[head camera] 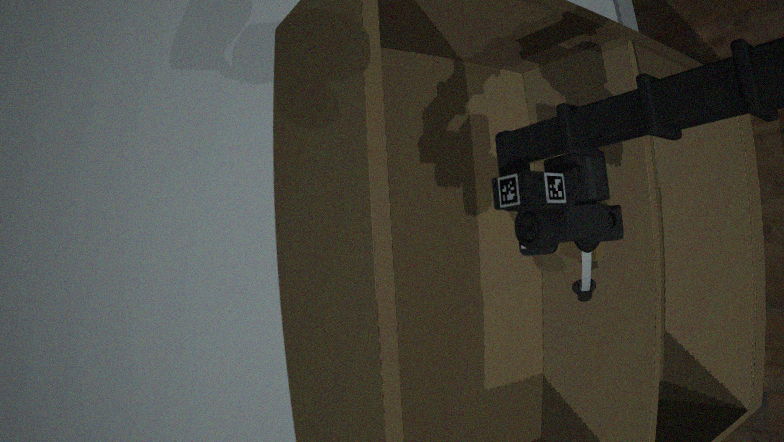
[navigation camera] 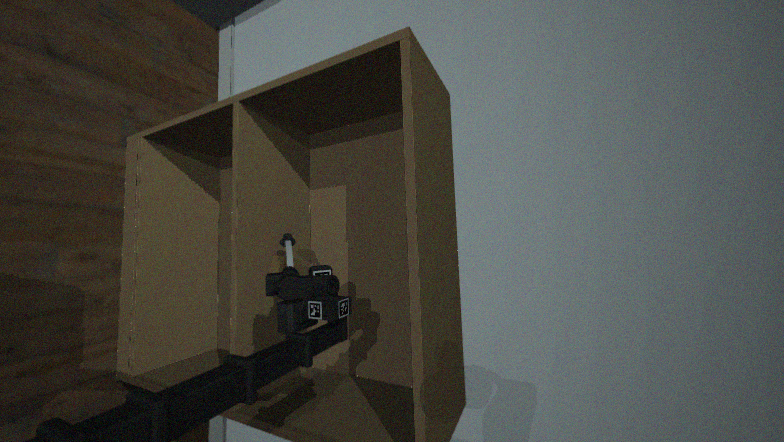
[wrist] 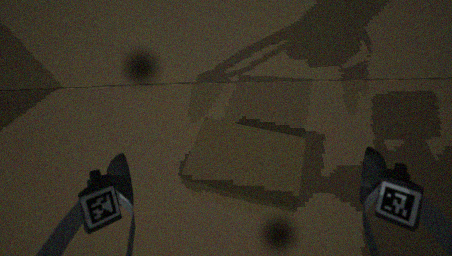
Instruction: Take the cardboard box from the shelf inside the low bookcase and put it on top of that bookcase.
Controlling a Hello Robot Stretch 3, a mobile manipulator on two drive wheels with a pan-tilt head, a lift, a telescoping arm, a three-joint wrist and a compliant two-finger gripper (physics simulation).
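Frame: origin at the robot's base, x ahead, y left, z up, level; centimetres.
Seen in the pictures: gripper, fingertip midpoint: (wrist: 242, 170).
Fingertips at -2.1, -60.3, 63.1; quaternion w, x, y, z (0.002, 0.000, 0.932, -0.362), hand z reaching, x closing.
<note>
Offsets run from my fingertips to a thing's top centre, as dx, dy, dz. "spot": to the spot under its first point. Level surfaces: height alone.
The cardboard box @(-0.2, -1.1, -0.1) (wrist: 250, 155) lies flat and slightly turned on the shelf @(dz -5.1) (head camera: 603, 340) (navigation camera: 269, 186) (wrist: 155, 125) inside the low bookcase @(spot: +8.5, +11.4, +41.8) (head camera: 389, 329) (navigation camera: 414, 219). In the head and navigation views the wrist and gripper hide most or all of the box. My gripper (head camera: 586, 244) (navigation camera: 290, 269) (wrist: 242, 170) is open above the shelf, inside the upper compartment. In the wrist view one fingertip is on each side of the box, with a gap on both sides. One finger shows in the head view; the other is hidden.
The bookcase's top board @(dz +42.9) (head camera: 323, 247) (navigation camera: 436, 219) is at the left in the head view. My arm (head camera: 609, 123) (navigation camera: 274, 359) reaches into the compartment past its side panel. A grey wall (head camera: 137, 219) (navigation camera: 603, 219) stands behind. Wooden floor @(dz -63.1) (navigation camera: 60, 164) lies below the bookcase.
</note>
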